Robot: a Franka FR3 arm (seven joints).
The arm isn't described. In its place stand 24 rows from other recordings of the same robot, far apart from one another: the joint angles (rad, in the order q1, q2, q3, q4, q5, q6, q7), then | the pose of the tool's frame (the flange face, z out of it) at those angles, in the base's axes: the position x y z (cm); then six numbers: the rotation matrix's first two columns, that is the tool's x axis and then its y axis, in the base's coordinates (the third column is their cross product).
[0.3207 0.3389 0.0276 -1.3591 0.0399 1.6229 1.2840] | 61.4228 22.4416 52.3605 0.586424 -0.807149 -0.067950 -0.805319 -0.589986 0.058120
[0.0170 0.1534 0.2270 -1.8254 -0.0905 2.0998 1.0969] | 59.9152 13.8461 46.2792 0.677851 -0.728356 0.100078 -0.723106 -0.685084 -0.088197
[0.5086 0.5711 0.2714 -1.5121 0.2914 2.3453 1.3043] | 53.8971 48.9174 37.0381 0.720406 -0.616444 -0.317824 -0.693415 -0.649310 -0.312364
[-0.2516 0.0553 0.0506 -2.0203 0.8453 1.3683 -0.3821] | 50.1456 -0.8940 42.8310 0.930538 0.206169 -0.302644 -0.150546 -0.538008 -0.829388
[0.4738 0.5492 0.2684 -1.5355 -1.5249 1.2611 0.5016] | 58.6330 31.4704 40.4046 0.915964 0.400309 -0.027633 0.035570 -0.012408 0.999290
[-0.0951 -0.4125 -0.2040 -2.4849 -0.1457 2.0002 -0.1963] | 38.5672 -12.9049 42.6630 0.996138 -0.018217 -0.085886 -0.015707 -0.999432 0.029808
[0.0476 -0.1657 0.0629 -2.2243 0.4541 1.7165 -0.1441] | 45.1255 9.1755 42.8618 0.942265 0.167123 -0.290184 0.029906 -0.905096 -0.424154
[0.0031 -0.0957 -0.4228 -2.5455 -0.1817 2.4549 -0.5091] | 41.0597 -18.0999 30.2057 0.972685 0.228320 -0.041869 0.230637 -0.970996 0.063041
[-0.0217 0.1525 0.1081 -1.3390 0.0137 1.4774 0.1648] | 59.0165 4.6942 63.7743 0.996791 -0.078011 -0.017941 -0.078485 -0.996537 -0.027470
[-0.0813 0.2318 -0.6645 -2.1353 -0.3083 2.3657 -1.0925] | 42.0346 -38.4546 32.6062 0.806066 0.498250 -0.319382 0.563248 -0.811515 0.155545
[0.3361 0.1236 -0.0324 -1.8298 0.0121 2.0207 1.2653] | 57.4848 18.1615 46.8791 0.568086 -0.822861 0.013346 -0.820617 -0.567613 -0.066363
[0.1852 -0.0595 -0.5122 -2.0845 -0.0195 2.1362 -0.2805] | 51.4937 -17.8964 45.8208 0.994035 -0.036556 0.102752 -0.038545 -0.999105 0.017438
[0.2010 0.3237 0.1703 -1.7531 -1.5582 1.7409 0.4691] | 63.7495 13.8785 43.8354 0.872829 0.487736 -0.016834 0.085417 -0.118713 0.989248
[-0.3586 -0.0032 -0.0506 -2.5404 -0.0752 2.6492 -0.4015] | 42.9190 -18.3914 28.3632 0.994586 0.059840 0.084960 0.052849 -0.995207 0.082277
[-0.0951 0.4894 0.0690 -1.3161 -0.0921 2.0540 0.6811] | 72.4784 -3.4598 48.2690 0.744884 -0.627285 0.227289 -0.620218 -0.776586 -0.110652
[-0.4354 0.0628 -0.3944 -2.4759 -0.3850 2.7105 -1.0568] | 34.0560 -35.3866 28.3892 0.843884 0.517259 -0.142491 0.536519 -0.812191 0.229114
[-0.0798 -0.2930 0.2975 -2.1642 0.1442 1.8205 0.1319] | 44.8610 12.0762 50.6761 0.997125 0.032601 -0.068410 0.029641 -0.998599 -0.043845
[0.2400 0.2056 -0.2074 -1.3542 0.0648 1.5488 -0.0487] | 61.2890 4.1176 60.6582 0.996230 0.086569 -0.005606 0.086418 -0.995992 -0.023040
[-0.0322 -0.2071 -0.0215 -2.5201 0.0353 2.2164 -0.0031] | 43.1254 -2.1888 34.5473 0.992797 -0.070641 -0.096770 -0.073921 -0.996791 -0.030727
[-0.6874 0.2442 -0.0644 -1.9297 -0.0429 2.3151 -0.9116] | 45.4821 -42.3812 37.6591 0.980427 0.191510 0.045673 0.183391 -0.972729 0.142009
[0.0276 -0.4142 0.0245 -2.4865 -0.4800 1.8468 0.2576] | 39.2159 -1.5946 42.7386 0.988798 -0.056273 -0.138246 0.014491 -0.885637 0.464151
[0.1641 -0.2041 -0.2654 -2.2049 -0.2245 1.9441 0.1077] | 47.9255 -6.8059 45.9456 0.991816 -0.117041 -0.051020 -0.107842 -0.981856 0.155975
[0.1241 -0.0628 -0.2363 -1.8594 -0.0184 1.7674 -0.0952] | 53.6541 -6.4858 53.7491 0.999439 -0.012449 -0.031079 -0.012446 -0.999923 0.000280
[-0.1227 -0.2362 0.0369 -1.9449 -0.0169 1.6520 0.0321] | 47.8022 -4.1185 57.6592 0.991478 -0.117623 -0.056002 -0.116250 -0.992848 0.027181
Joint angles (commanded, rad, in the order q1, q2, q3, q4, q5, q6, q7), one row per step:
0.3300, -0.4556, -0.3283, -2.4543, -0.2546, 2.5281, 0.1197
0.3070, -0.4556, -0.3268, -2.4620, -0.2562, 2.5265, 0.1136
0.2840, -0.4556, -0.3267, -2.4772, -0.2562, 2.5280, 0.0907
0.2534, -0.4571, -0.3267, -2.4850, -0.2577, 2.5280, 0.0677
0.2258, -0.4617, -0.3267, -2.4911, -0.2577, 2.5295, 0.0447
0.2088, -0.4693, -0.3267, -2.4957, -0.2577, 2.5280, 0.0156
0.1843, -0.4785, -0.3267, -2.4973, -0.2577, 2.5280, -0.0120
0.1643, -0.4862, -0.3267, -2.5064, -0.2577, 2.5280, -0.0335
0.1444, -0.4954, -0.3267, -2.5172, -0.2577, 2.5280, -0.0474
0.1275, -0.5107, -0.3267, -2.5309, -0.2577, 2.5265, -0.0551
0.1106, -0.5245, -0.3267, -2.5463, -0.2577, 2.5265, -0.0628
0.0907, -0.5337, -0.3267, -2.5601, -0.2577, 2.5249, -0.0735
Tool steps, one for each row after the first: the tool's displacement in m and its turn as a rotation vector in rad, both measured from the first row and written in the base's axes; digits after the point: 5 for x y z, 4 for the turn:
-0.00151, -0.00916, -0.00399, -0.0054, 0.0089, -0.0147
-0.00423, -0.01835, -0.01144, -0.0164, 0.0229, -0.0153
-0.00667, -0.03150, -0.01472, -0.0280, 0.0299, -0.0239
-0.00950, -0.04344, -0.01565, -0.0371, 0.0310, -0.0303
-0.01241, -0.05085, -0.01495, -0.0489, 0.0309, -0.0213
-0.01568, -0.06175, -0.01191, -0.0599, 0.0251, -0.0216
-0.01971, -0.06983, -0.01327, -0.0677, 0.0279, -0.0213
-0.02435, -0.07759, -0.01488, -0.0712, 0.0306, -0.0273
-0.03032, -0.08374, -0.01567, -0.0705, 0.0313, -0.0354
-0.03626, -0.08947, -0.01778, -0.0699, 0.0335, -0.0430
-0.04172, -0.09635, -0.02118, -0.0713, 0.0406, -0.0511

